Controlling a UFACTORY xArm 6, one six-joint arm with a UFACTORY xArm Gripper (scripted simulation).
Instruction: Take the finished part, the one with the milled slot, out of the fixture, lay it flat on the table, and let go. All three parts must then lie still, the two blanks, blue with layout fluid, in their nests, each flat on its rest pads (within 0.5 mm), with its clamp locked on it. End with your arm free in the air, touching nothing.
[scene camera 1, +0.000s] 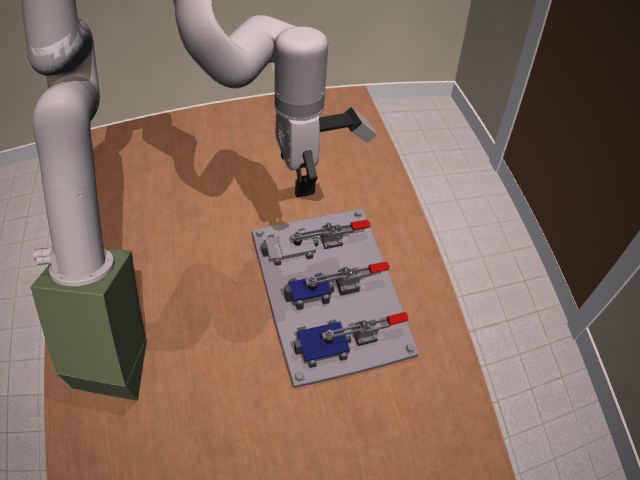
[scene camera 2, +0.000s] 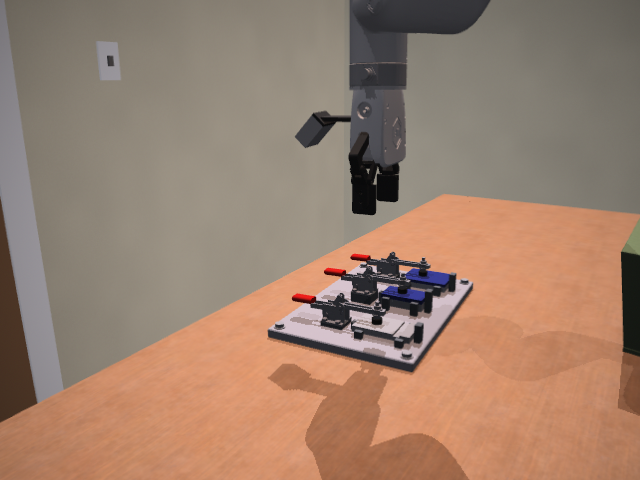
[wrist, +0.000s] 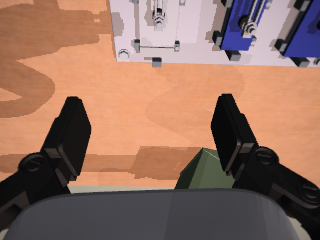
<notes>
In view: the gripper (scene camera 2: 376, 207) and a grey finished part (scene camera 2: 390, 329).
The grey finished part shows as well in scene camera 1 (scene camera 1: 282, 246). The gripper is seen too in scene camera 1 (scene camera 1: 297, 175) and in the wrist view (wrist: 151, 111).
</notes>
